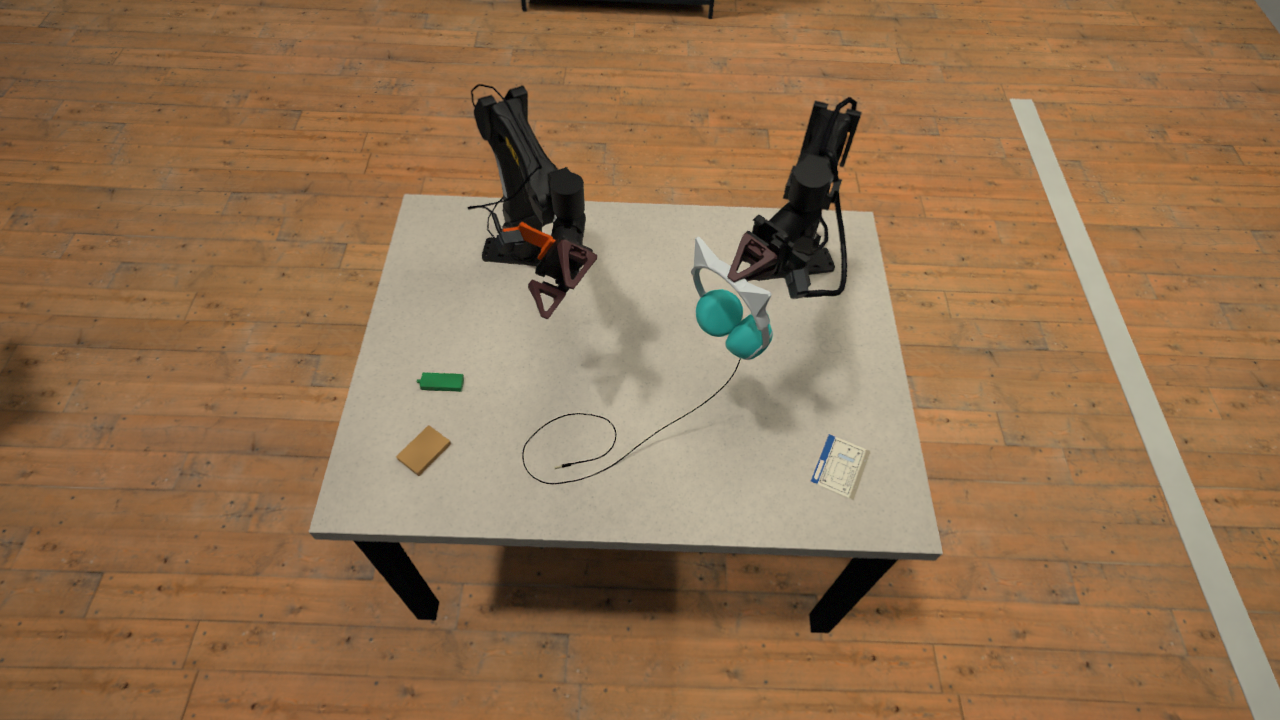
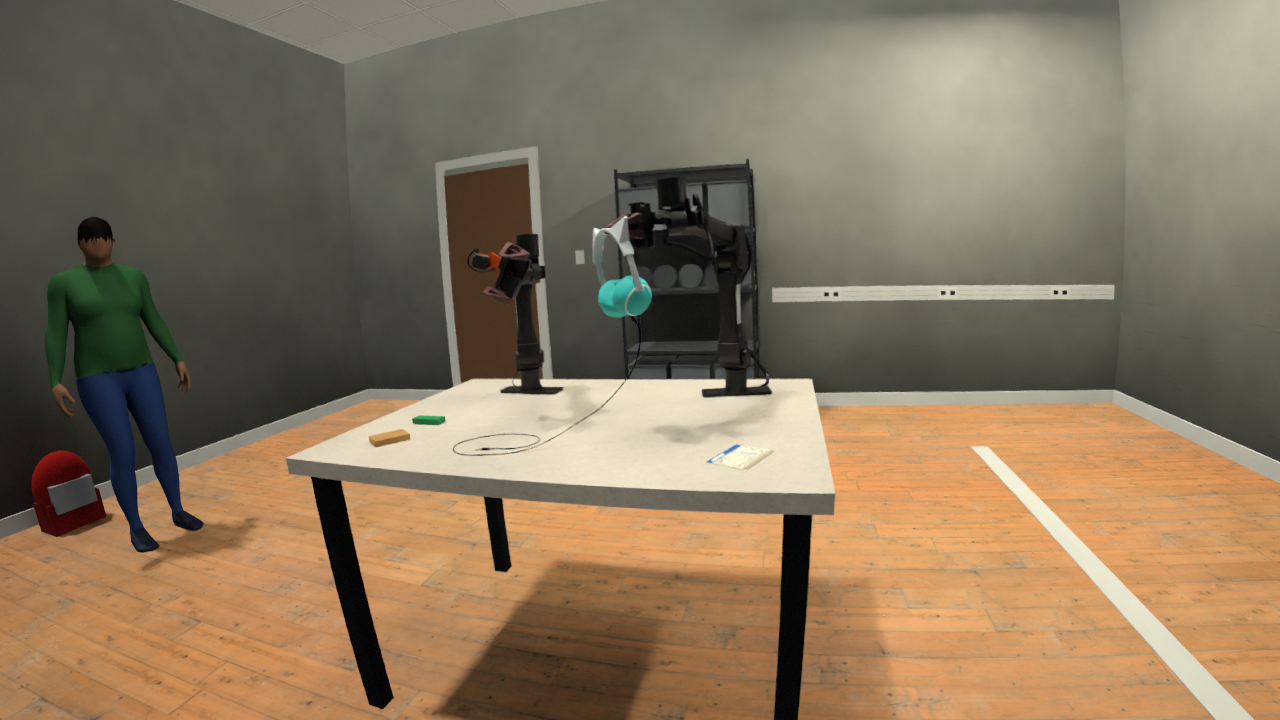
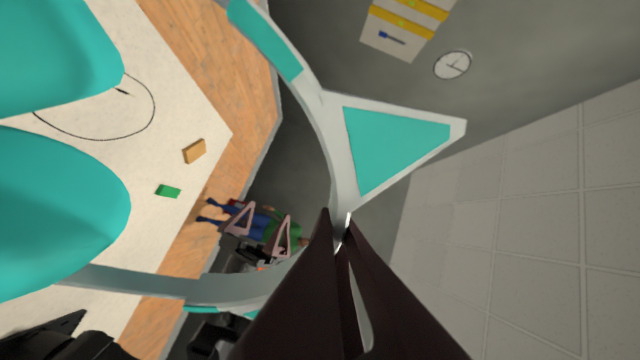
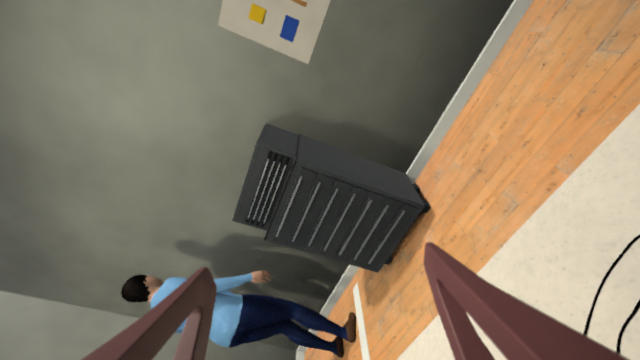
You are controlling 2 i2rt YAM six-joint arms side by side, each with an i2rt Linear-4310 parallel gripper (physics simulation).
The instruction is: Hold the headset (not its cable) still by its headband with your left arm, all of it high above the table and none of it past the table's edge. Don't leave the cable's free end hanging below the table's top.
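Where they show: left gripper, fingertip midpoint: [image 1: 729, 281] [image 2: 605, 230] [image 3: 332, 217]; right gripper, fingertip midpoint: [image 1: 556, 303] [image 2: 492, 274] [image 3: 269, 207] [image 4: 316, 264]; left arm's base, link origin: [image 1: 791, 265] [image 2: 736, 393]; right arm's base, link origin: [image 1: 525, 253] [image 2: 531, 391] [image 3: 21, 345].
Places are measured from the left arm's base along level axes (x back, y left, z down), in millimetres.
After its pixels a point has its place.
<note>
The headset [image 1: 718, 312] {z -331, x -353, y -305 mm} [image 2: 623, 296] {z -320, x -440, y -276 mm} [image 3: 50, 200] {z -331, x -352, y -297 mm}, with teal ear cups and a white cat-eared headband [image 3: 327, 120] {z -439, x -425, y -263 mm}, hangs ear cups down, high above the table [image 1: 626, 519] {z 0, x -574, y -502 mm} [image 2: 626, 479] {z 0, x -630, y -275 mm} and inside its edges. My left gripper [image 1: 733, 277] {z -460, x -390, y -311 mm} [image 3: 332, 217] {z -460, x -390, y -311 mm} is shut on the headband between the ears. The thin black cable [image 1: 523, 452] {z -2, x -400, y -684 mm} [image 2: 590, 412] {z -68, x -407, y -363 mm} [image 3: 154, 107] {z -2, x -442, y -679 mm} slants down from an ear cup and lies looped on the table. Its free end [image 1: 563, 465] {z -5, x -443, y -608 mm} [image 2: 484, 448] {z -5, x -445, y -604 mm} [image 3: 121, 91] {z -6, x -441, y -597 mm} rests on the tabletop. My right gripper [image 1: 556, 300] {z -381, x -329, y -583 mm} [image 2: 492, 275] {z -381, x -329, y -583 mm} [image 4: 316, 264] {z -381, x -329, y -583 mm} is open and empty, raised at the back left.
A green block [image 1: 441, 382] {z -15, x -214, y -839 mm} [image 2: 428, 420] {z -12, x -228, y -832 mm} [image 3: 168, 191] {z -15, x -213, y -826 mm} and an orange-brown block [image 1: 424, 450] {z -15, x -370, y -877 mm} [image 2: 389, 437] {z -15, x -386, y -868 mm} [image 3: 194, 151] {z -15, x -365, y -866 mm} lie on the table's left part. A flat white-and-blue item [image 1: 841, 467] {z -2, x -537, y -54 mm} [image 2: 741, 456] {z -1, x -536, y -54 mm} lies at the front right.
</note>
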